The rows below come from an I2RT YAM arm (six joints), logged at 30 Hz.
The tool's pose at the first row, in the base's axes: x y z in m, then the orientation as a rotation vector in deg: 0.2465, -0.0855, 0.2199, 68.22, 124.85, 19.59
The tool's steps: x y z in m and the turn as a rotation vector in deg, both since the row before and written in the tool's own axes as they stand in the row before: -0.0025, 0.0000, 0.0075, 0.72, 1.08, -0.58; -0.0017, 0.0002, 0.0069, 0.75, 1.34, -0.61; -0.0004, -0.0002, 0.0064, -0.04, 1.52, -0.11; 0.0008, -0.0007, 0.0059, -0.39, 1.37, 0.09; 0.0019, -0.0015, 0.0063, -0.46, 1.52, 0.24; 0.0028, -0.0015, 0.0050, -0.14, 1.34, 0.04; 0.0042, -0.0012, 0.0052, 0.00, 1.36, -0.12; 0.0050, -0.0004, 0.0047, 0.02, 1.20, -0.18; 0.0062, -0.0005, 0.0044, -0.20, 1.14, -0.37; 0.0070, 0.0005, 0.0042, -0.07, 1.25, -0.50; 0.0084, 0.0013, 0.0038, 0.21, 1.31, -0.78; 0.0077, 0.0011, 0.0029, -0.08, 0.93, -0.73; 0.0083, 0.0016, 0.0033, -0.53, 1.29, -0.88
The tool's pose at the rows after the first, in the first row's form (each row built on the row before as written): 0.2522, -0.0881, 0.2151, 68.03, 126.38, 19.30; 0.2573, -0.0898, 0.2104, 67.83, 128.16, 19.14; 0.2612, -0.0905, 0.2053, 67.80, 129.50, 20.15; 0.2638, -0.0904, 0.1999, 67.81, 130.46, 21.53; 0.2656, -0.0897, 0.1934, 67.96, 131.43, 23.15; 0.2661, -0.0881, 0.1877, 68.01, 132.48, 24.24; 0.2662, -0.0851, 0.1816, 67.93, 133.69, 25.13; 0.2660, -0.0809, 0.1761, 67.77, 134.81, 25.88; 0.2648, -0.0758, 0.1706, 67.27, 135.86, 26.77; 0.2636, -0.0694, 0.1656, 66.65, 137.12, 27.55; 0.2618, -0.0615, 0.1611, 65.79, 138.70, 27.96; 0.2596, -0.0544, 0.1575, 64.85, 139.78, 28.46; 0.2574, -0.0465, 0.1537, 63.53, 141.00, 29.69
